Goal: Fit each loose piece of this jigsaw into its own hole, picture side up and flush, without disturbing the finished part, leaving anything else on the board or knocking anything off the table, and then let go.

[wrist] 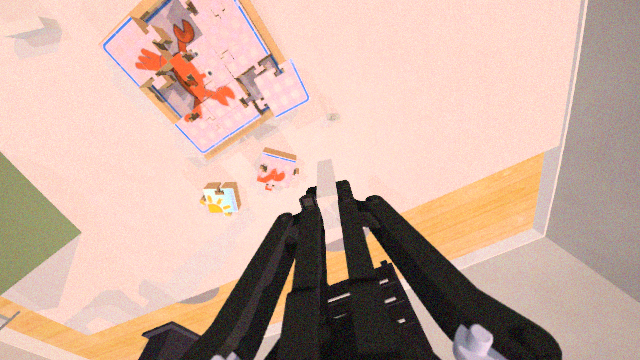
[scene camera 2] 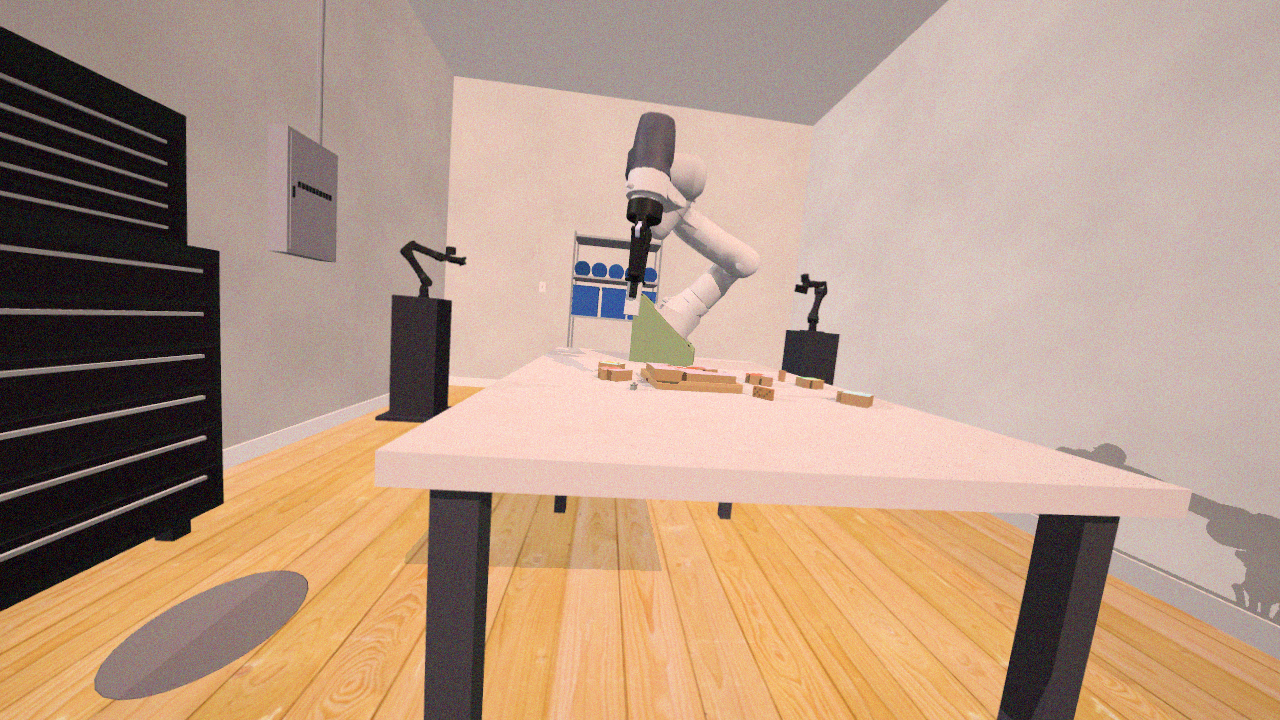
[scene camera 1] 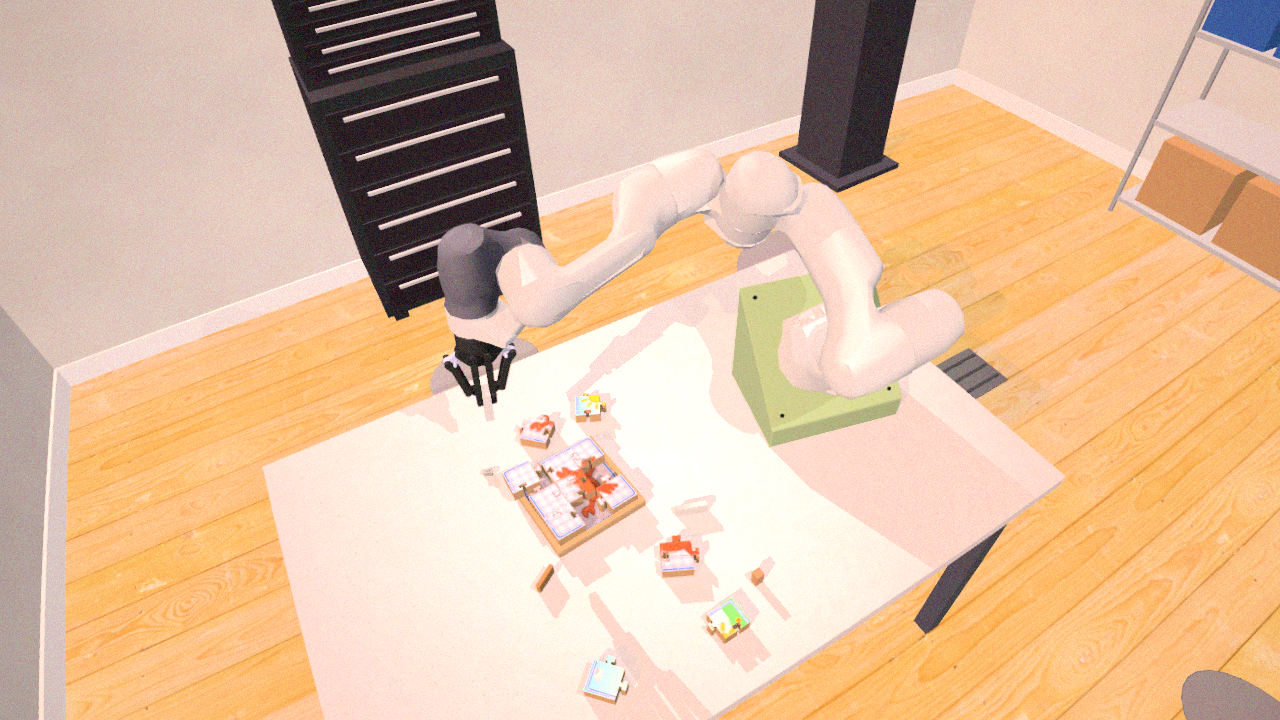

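Observation:
The jigsaw board point(scene camera 1: 604, 526) point(wrist: 266, 37) holds a crab picture with gaps. A pink checked corner piece point(scene camera 1: 523, 477) point(wrist: 285, 90) sticks out past the rim at one corner, beside a gap. A crab-leg piece point(scene camera 1: 537, 430) point(wrist: 276, 172) lies on the table off that side; another red-and-pink piece point(scene camera 1: 677, 557) lies on the opposite side. My gripper point(scene camera 1: 485, 402) point(scene camera 2: 633, 291) point(wrist: 327, 172) is shut and empty, raised above the table near its back edge, away from the board. Whether the corner piece is flat is hard to tell.
Also on the table are a sun piece point(scene camera 1: 589, 407) point(wrist: 220, 199), a green-and-yellow piece point(scene camera 1: 726, 619), a pale blue piece point(scene camera 1: 605, 678), a brown block point(scene camera 1: 544, 577), an orange cube point(scene camera 1: 757, 575), a small grey object point(scene camera 1: 489, 471) point(wrist: 332, 117) and a pale object point(scene camera 1: 694, 505).

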